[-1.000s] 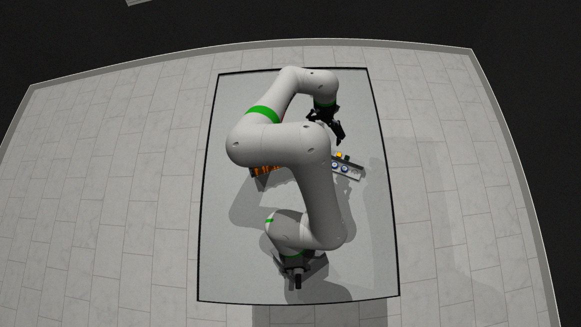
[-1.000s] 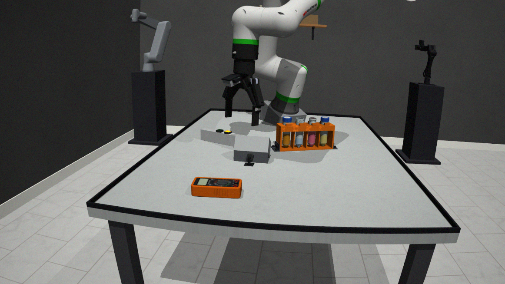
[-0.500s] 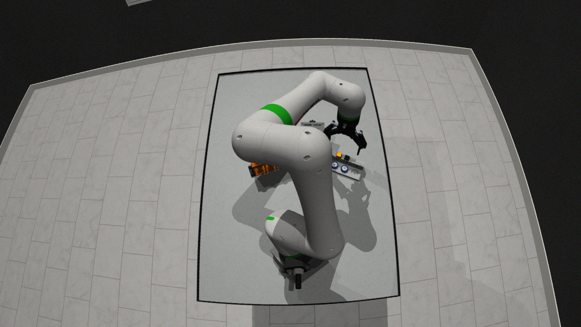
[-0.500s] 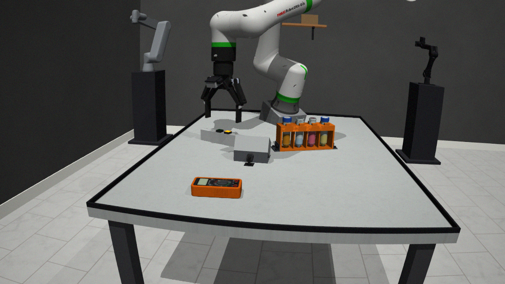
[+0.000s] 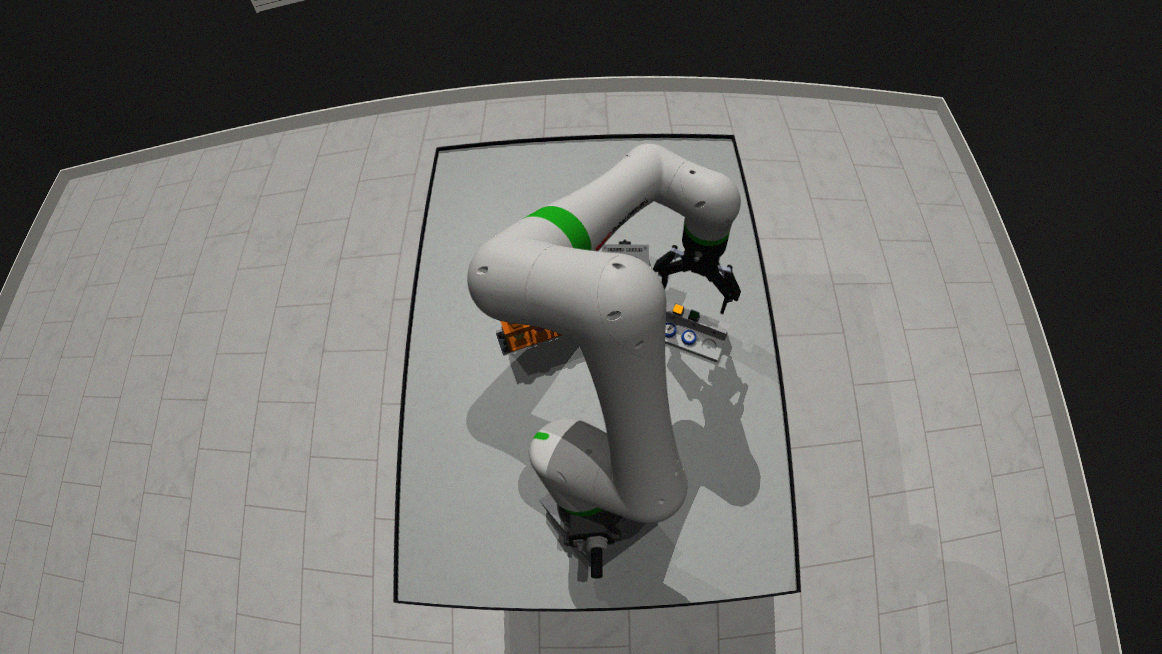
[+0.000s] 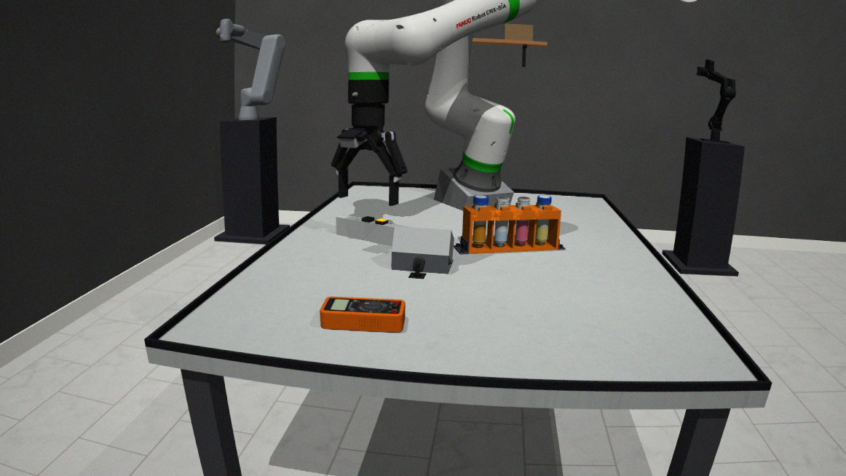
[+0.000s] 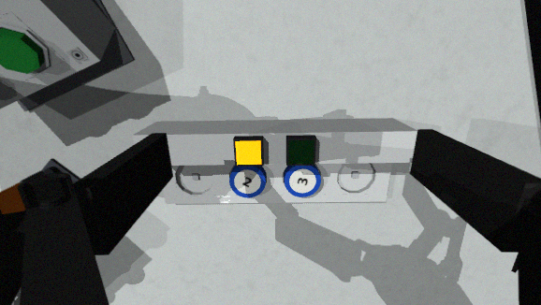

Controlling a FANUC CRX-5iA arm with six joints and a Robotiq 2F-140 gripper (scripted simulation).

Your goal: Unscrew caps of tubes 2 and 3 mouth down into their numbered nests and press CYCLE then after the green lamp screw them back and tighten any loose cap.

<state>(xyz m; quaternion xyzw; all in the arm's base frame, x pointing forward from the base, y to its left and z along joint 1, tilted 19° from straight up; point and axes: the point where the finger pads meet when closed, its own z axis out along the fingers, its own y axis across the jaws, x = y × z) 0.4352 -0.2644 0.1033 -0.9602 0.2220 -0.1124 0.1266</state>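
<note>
The cap 2 is 90 mm below my hand, 60 mm to the left of it and 40 mm behind it. Also, from my hand: cap 3: 90 mm below, 60 mm behind, 10 mm to the left; then green key: 130 mm to the left, 120 mm ahead, 40 mm below; then grey key housing: 150 mm to the left, 140 mm ahead, 50 mm below.
</note>
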